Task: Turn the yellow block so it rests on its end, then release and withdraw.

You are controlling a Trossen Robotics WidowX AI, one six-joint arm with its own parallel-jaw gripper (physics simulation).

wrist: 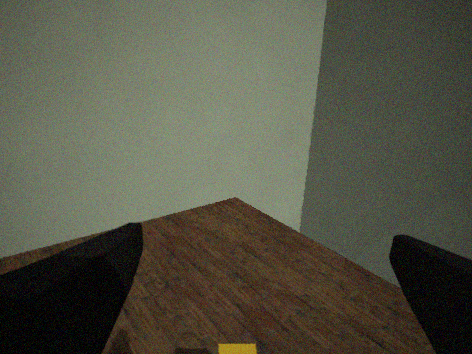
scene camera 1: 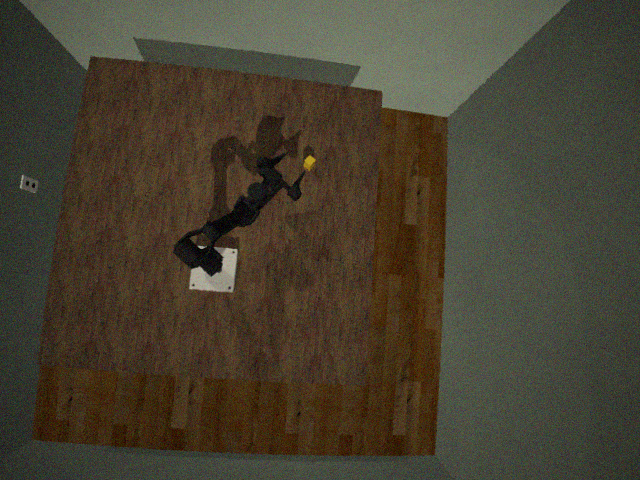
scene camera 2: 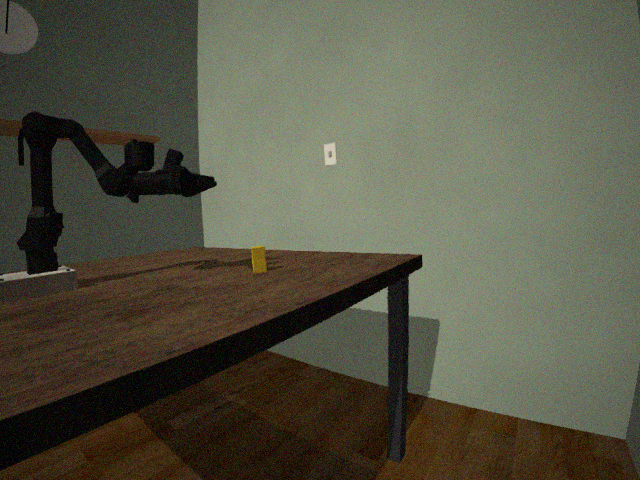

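The yellow block [scene camera 1: 309, 163] [scene camera 2: 258, 259] stands upright on its end on the table. In the wrist view a small part of the yellow block [wrist: 237, 348] shows at the bottom edge, below and between the fingers. My gripper [scene camera 1: 294, 161] [scene camera 2: 215, 181] [wrist: 268, 241] is open and empty, with its two fingers wide apart. In scene camera 2 it is level, well above the table top, up and to the left of the block, and does not touch it.
The wooden table [scene camera 1: 289, 320] [scene camera 2: 129, 330] [wrist: 260, 280] carries the arm's white base plate [scene camera 1: 227, 271] [scene camera 2: 62, 284]. The table's corner lies beyond the block, near the pale walls. The arm's shadow falls on the table beside the block.
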